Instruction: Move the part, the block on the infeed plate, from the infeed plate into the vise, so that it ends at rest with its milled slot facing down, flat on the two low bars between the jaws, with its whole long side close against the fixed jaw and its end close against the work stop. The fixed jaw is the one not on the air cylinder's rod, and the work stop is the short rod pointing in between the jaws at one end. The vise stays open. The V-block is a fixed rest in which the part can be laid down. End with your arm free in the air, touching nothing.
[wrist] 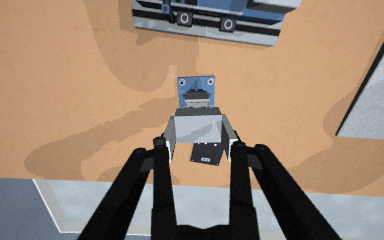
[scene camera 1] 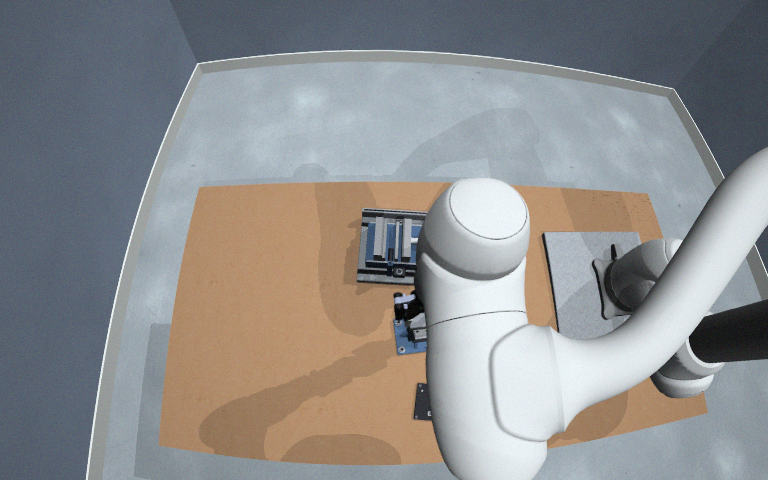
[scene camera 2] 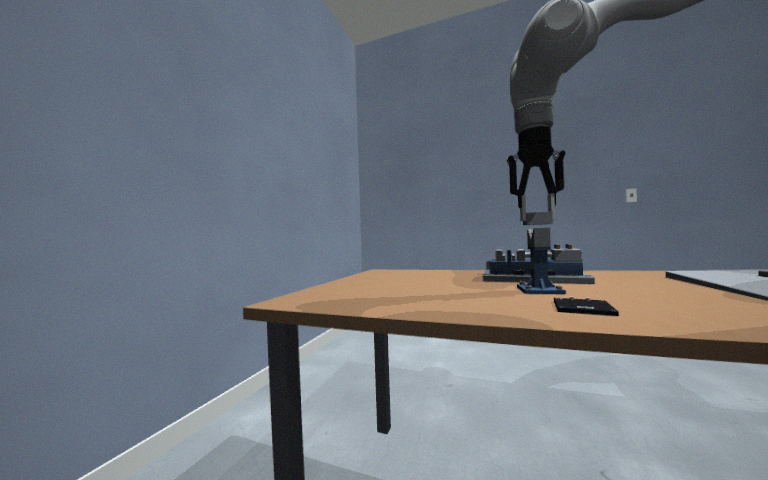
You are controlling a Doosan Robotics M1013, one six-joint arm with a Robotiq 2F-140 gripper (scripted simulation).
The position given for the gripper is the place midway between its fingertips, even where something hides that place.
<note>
In view: the gripper [scene camera 2: 537,220] and a part [wrist: 192,125].
The gripper also shows in the wrist view [wrist: 198,123].
</note>
